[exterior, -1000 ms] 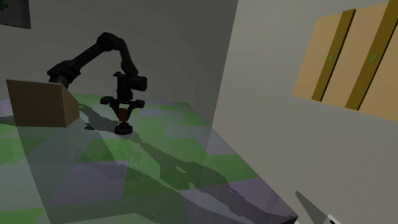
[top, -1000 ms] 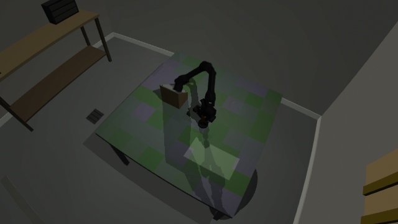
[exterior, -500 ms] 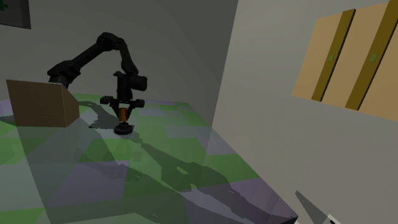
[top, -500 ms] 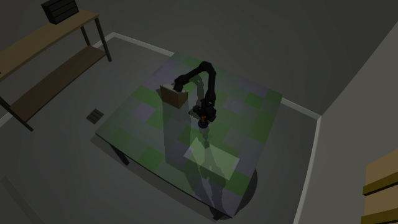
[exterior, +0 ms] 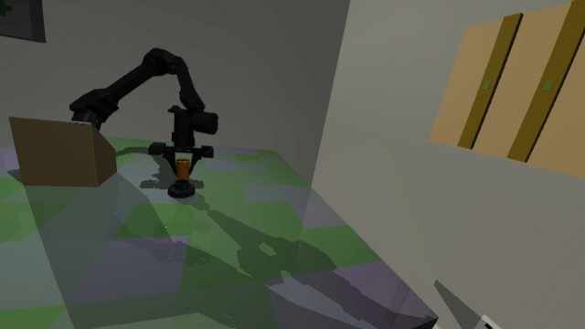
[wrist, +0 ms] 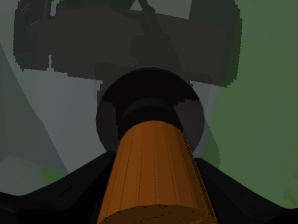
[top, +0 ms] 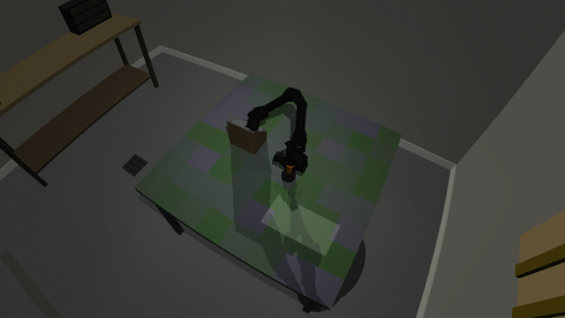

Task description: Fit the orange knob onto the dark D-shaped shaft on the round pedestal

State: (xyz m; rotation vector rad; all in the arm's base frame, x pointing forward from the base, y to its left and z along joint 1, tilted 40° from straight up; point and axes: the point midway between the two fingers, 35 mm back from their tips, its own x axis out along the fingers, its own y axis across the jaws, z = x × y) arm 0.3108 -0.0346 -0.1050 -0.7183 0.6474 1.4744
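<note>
The dark round pedestal lies 40 mm below my gripper tip. From my gripper tip the other things lie so: orange knob 20 mm above.
</note>
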